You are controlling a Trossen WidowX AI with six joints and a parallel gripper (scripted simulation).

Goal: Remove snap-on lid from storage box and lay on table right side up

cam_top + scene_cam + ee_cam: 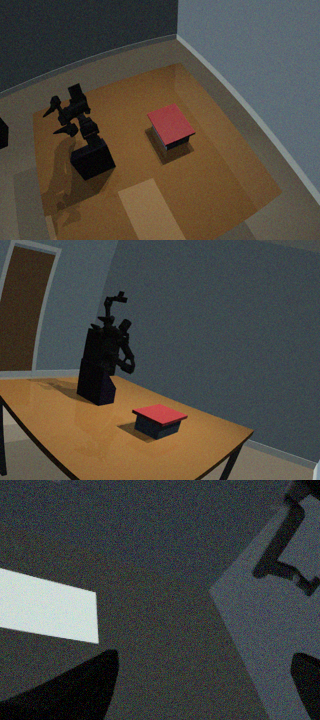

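Now: gripper tip 59 cm short of the red lid, 4 cm to the right of it and 37 cm above it. Also, from my gripper tip: blue-grey storage box: 59 cm ahead, 4 cm to the left, 42 cm below.
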